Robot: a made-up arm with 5 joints. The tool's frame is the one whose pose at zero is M. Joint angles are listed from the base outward.
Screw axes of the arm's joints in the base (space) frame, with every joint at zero. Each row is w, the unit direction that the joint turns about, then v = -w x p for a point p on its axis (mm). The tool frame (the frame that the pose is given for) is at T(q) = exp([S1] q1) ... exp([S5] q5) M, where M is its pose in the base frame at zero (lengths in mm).
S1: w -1 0 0 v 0 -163.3 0
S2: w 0 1 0 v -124.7 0 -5.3
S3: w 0 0 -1 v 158.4 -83 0
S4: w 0 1 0 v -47.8 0 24.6
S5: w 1 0 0 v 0 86.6 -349.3
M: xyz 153.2 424.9 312 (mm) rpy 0 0 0 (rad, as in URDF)
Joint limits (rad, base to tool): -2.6..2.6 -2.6..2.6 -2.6..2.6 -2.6..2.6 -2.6..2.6
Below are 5 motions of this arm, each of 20 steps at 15 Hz.
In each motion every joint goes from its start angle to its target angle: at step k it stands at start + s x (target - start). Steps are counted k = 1, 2, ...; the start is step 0. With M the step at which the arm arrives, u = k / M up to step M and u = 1 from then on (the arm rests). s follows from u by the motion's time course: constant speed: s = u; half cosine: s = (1 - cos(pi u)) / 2; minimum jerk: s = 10 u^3 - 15 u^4 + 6 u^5.
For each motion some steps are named. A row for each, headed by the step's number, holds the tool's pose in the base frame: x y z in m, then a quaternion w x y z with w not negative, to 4 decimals.
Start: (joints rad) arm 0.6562 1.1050 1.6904 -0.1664 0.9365
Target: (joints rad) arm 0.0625 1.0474 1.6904 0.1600 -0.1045
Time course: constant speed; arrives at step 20
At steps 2, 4, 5, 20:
2: 0.2895 -0.4542 0.2171 0.6345 -0.3605 -0.1673 -0.6629
4: 0.3070 -0.4721 0.1835 0.6210 -0.3632 -0.1111 -0.6856
5: 0.3151 -0.4808 0.1656 0.6143 -0.3644 -0.0820 -0.6951
20: 0.3741 -0.5272 -0.1916 0.5176 -0.3656 0.3908 -0.6676

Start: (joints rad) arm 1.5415 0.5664 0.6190 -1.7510 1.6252
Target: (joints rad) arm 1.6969 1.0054 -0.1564 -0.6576 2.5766
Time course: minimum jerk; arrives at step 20
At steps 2, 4, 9, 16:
2: 0.0726 -0.0474 0.0854 0.8062 -0.2396 -0.1124 0.5291
4: 0.0796 -0.0455 0.0916 0.8336 -0.2036 -0.0959 0.5044
9: 0.1229 -0.0908 0.1046 0.9564 0.0657 -0.0117 0.2845
16: 0.0255 -0.2262 0.0037 0.8884 0.4391 -0.0340 -0.1297

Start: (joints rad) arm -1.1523 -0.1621 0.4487 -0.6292 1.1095
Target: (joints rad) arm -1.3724 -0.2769 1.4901 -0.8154 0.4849
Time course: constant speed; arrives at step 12
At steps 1, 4, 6, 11, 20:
1: 0.1325 -0.1087 0.3179 0.4460 0.7671 -0.3676 -0.2784
4: 0.1833 -0.1581 0.2910 0.4864 0.6813 -0.3316 -0.4351
6: 0.2188 -0.1913 0.2617 0.5054 0.6162 -0.2866 -0.5317
11: 0.3012 -0.2694 0.1357 0.5226 0.4337 -0.1091 -0.7258
20: 0.3140 -0.2824 0.1005 0.5206 0.3950 -0.0642 -0.7542

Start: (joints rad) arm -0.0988 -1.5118 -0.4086 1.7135 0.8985
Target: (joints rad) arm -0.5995 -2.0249 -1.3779 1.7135 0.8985
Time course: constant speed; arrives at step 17
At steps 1, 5, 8, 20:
1: 0.2339 0.3234 0.2025 0.9576 0.2755 0.0723 -0.0435
5: 0.2382 0.3512 0.1628 0.9732 0.2253 0.0099 -0.0453
8: 0.2569 0.3645 0.1338 0.9798 0.1875 -0.0362 -0.0601
20: 0.3783 0.3516 0.0623 0.9722 0.0742 -0.1462 -0.1670

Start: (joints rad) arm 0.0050 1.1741 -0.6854 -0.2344 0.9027
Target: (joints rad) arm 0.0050 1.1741 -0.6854 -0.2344 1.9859
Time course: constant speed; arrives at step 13
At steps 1, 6, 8, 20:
1: 0.0898 0.2364 0.3445 0.6383 0.5875 0.4969 0.0225
6: 0.0430 0.1980 0.2669 0.5030 0.7068 0.4908 -0.0807
8: 0.0168 0.1910 0.2381 0.4424 0.7462 0.4824 -0.1213
20: -0.0612 0.1962 0.1785 0.2785 0.8216 0.4469 -0.2184

